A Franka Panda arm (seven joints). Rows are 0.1 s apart.
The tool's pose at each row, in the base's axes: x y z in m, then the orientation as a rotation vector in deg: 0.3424 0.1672 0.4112 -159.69 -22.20 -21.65; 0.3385 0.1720 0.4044 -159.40 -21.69 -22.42; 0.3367 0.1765 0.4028 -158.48 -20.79 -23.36; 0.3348 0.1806 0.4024 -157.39 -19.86 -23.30; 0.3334 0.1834 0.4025 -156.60 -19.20 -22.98; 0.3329 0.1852 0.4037 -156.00 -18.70 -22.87; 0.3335 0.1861 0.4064 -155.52 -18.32 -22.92; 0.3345 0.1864 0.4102 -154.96 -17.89 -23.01; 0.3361 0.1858 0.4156 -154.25 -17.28 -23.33; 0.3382 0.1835 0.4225 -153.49 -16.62 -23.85; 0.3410 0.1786 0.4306 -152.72 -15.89 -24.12; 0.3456 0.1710 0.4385 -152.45 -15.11 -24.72; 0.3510 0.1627 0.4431 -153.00 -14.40 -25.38; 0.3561 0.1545 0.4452 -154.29 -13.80 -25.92
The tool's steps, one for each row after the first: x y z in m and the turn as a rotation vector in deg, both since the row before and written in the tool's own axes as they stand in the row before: -0.0046 -0.0038 0.0070 0.13 0.63 0.27; -0.0012 -0.0043 0.0026 0.70 0.93 0.54; -0.0011 -0.0042 0.0013 1.08 0.31 0.70; -0.0007 -0.0030 0.0006 0.84 0.04 0.54; 0.0002 -0.0021 -0.0005 0.61 0.12 0.39; 0.0016 -0.0015 -0.0019 0.45 0.18 0.28; 0.0022 -0.0013 -0.0030 0.52 0.24 0.31; 0.0031 -0.0009 -0.0046 0.62 0.45 0.41; 0.0039 0.0002 -0.0065 0.62 0.60 0.42; 0.0046 0.0022 -0.0085 0.68 0.45 0.51; 0.0060 0.0050 -0.0090 0.12 0.59 0.46; 0.0056 0.0070 -0.0062 -0.69 0.46 0.35; 0.0046 0.0078 -0.0040 -1.38 0.21 0.23
